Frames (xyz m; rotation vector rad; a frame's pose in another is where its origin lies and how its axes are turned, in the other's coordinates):
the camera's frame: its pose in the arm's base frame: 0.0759 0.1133 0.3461 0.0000 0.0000 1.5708
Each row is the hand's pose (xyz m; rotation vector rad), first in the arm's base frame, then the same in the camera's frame.
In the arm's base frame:
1: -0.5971 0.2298 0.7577 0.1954 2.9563 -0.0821
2: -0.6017 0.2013 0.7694 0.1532 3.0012 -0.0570
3: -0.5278 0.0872 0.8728 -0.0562 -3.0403 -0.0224
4: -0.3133 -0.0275 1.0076 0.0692 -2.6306 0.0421
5: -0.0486 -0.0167 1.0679 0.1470 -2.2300 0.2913
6: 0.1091 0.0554 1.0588 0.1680 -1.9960 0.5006
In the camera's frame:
1: 0.1165 0.6730 0.4116 2.2903 2.0063 -0.2515
2: 0.0880 0.6776 0.4233 2.2761 2.0550 -0.1888
3: -0.0261 0.6037 0.5267 -2.2165 -2.1360 -0.1257
4: -0.1408 0.3892 0.6615 -1.8724 -1.9736 -0.4705
5: -0.1300 0.1245 0.7218 -1.5027 -1.7148 -0.5631
6: -0.0579 -0.0332 0.7127 -1.2943 -1.5322 -0.5188

